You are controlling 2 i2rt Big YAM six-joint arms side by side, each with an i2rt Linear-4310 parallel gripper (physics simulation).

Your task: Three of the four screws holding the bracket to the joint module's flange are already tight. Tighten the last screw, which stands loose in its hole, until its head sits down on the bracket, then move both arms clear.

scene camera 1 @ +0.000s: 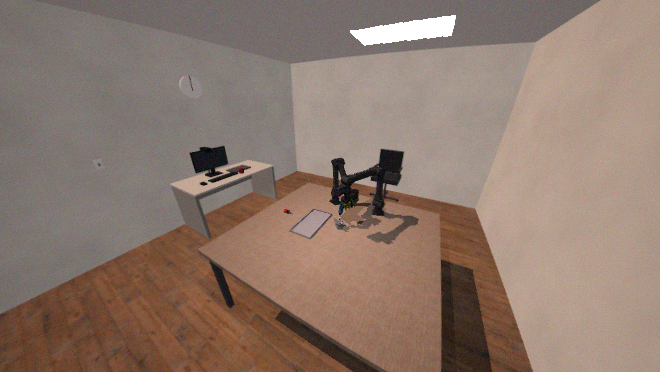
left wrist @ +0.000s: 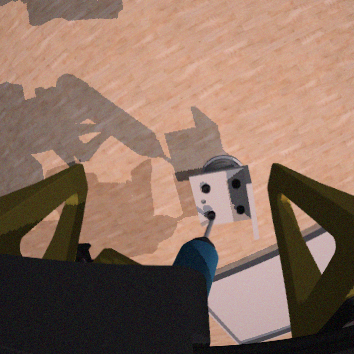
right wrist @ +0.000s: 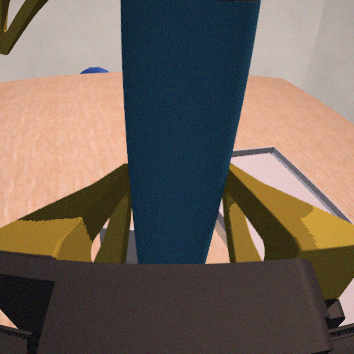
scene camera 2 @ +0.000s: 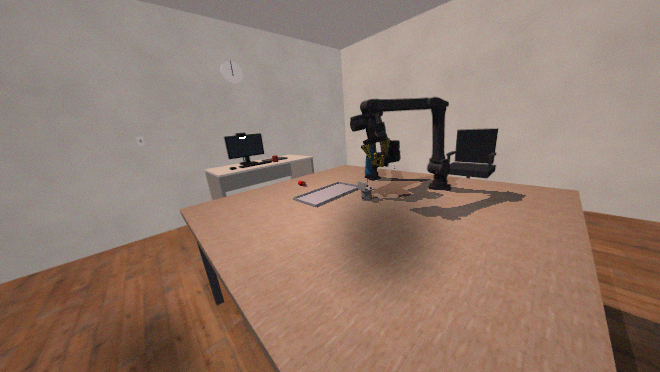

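Seen in the pictures: left gripper, fingertip midpoint: (scene camera 1: 350, 208) (left wrist: 177, 174) (scene camera 2: 378, 157); right gripper, fingertip midpoint: (scene camera 1: 341, 205) (right wrist: 176, 174) (scene camera 2: 368, 161); left arm's base, origin of the base link: (scene camera 1: 378, 213) (scene camera 2: 439, 187); right arm's base, origin of the base link: (scene camera 1: 335, 202) (scene camera 2: 372, 178).
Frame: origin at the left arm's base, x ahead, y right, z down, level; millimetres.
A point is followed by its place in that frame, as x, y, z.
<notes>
The pale bracket (left wrist: 220, 197) @[328, 356, -66] sits on the grey joint module (left wrist: 222, 160) @[349, 337, -16] on the table, left of the arms' shadows in scene camera 2. Dark screw heads (left wrist: 206, 188) @[326, 335, -69] (left wrist: 236, 183) @[355, 354, -69] (left wrist: 240, 209) @[335, 383, -69] show at three corners. A fourth screw (left wrist: 211, 215) @[306, 363, -74] is at the corner under the screwdriver's tip; how far its head stands up cannot be told. My right gripper (right wrist: 176, 174) @[295, 353, -215] is shut on the blue handle of the screwdriver (scene camera 1: 341, 208) @[310, 349, -196] (scene camera 2: 369, 166) @[310, 344, -191] (left wrist: 199, 257) @[312, 347, -171] (right wrist: 182, 130) @[272, 332, -253], whose shaft reaches down to that screw. My left gripper (left wrist: 177, 174) @[394, 262, -257] is open and empty above the bracket.
A shallow grey-rimmed tray (scene camera 1: 311, 223) @[337, 629, -4] (scene camera 2: 327, 194) @[343, 623, -4] (left wrist: 260, 305) @[199, 604, -4] lies beside the bracket. A small red object (scene camera 1: 286, 211) @[228, 936, -26] (scene camera 2: 301, 183) @[229, 928, -23] lies beyond the tray. Both arms are close together over the work. A blue object (right wrist: 94, 70) shows at the table's far edge.
</notes>
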